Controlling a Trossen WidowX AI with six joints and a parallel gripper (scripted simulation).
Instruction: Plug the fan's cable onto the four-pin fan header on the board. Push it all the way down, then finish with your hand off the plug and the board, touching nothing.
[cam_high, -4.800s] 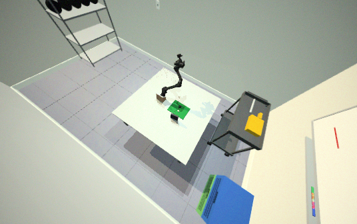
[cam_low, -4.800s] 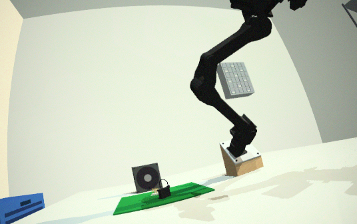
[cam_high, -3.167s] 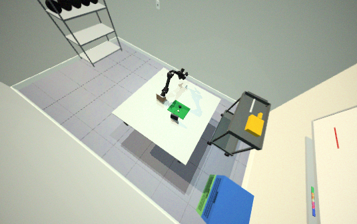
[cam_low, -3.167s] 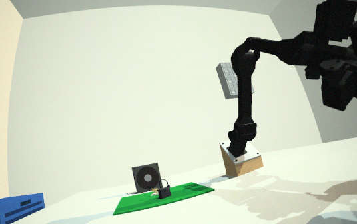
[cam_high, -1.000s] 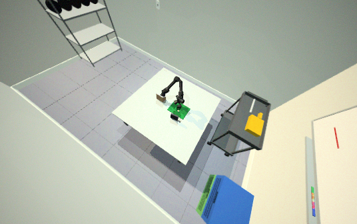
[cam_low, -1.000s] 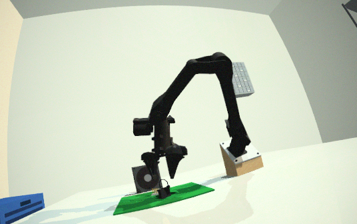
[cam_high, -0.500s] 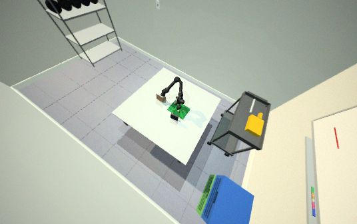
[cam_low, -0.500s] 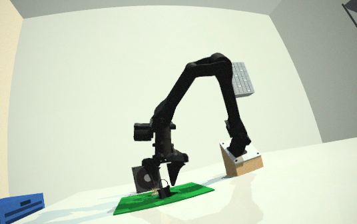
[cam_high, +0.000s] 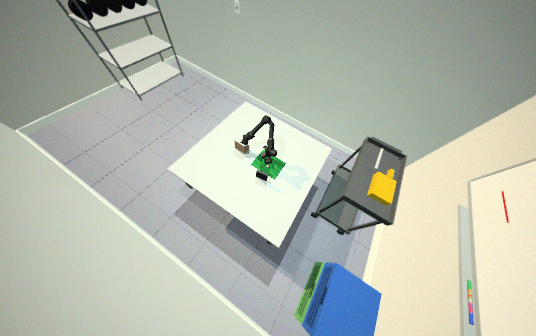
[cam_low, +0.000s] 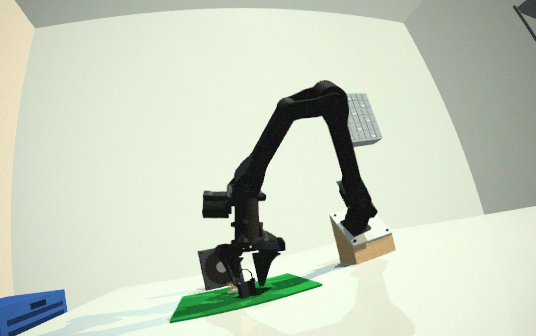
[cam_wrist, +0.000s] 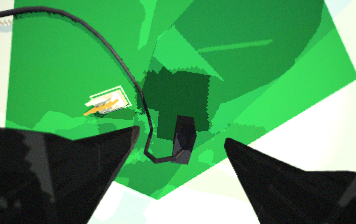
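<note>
The dark fan plug lies 10 mm ahead of my gripper tip. Round my gripper tip: black square fan: 30 mm ahead, 220 mm to the right, 40 mm above; green board: 10 mm ahead, 40 mm to the right, 40 mm below; four-pin fan header: 20 mm ahead, 80 mm to the right, 20 mm below.
</note>
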